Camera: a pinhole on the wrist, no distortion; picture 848 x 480 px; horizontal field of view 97.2 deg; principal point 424.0 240.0 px. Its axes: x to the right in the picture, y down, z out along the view. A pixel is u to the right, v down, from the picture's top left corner.
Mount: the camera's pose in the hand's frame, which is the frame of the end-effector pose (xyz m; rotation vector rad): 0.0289 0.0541 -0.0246 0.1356 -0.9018 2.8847
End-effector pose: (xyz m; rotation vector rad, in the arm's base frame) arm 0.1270 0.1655 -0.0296 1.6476 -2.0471 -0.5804
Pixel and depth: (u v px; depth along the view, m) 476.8 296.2 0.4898
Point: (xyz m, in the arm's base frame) 0.1534 0.1495 -0.4725
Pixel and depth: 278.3 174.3 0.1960
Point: 0.0482 0.0483 -0.1596
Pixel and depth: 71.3 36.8 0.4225
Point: -0.1704 -0.2891 -0.3375
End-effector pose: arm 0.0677 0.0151 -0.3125 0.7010 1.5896 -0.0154
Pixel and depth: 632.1 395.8 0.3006
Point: 0.1278 -0.2800 -0.2952
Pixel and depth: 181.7 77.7 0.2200
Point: 0.2424 0.0141 -0.5226
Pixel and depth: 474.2 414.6 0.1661
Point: 0.0862 -0.0946 -0.3681
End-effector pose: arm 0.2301 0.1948 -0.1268 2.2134 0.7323 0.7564
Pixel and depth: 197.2 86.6 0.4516
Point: 0.7280 0.3046 -0.3280
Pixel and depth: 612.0 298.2 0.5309
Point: 0.2700 0.0641 -0.6492
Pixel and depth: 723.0 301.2 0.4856
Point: 0.1845 -0.0333 -0.6451
